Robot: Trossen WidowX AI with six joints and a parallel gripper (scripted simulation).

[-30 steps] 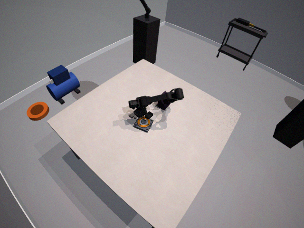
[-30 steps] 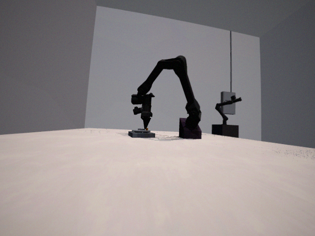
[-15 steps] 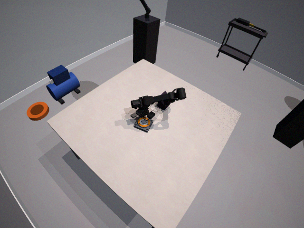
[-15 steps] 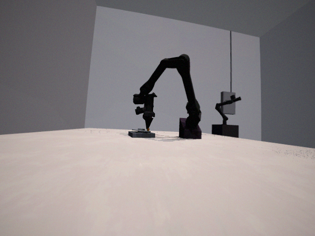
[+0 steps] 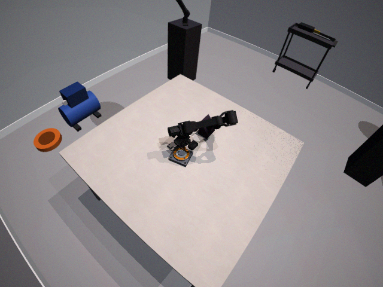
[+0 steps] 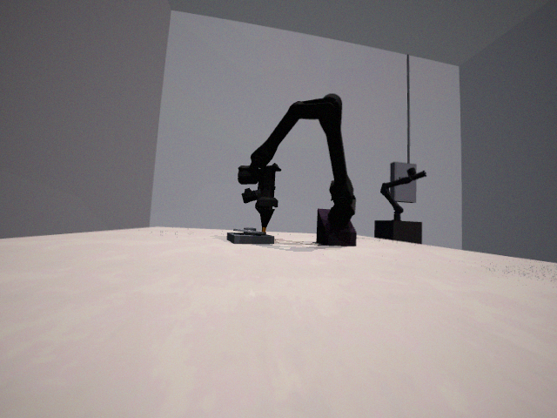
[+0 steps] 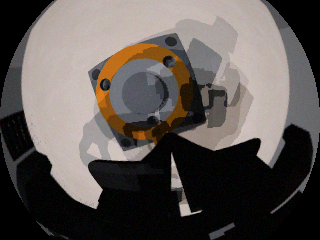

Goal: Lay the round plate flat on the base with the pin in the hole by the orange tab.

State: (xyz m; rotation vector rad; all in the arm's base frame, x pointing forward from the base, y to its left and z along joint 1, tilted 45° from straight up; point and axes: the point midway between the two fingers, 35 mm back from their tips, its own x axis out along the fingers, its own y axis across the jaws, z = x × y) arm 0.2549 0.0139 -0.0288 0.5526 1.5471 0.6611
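My gripper tip is now 50 mm short of the base, 20 mm to the right of it and 20 mm above it. Round my gripper tip: round plate: 20 mm to the left, 20 mm ahead.
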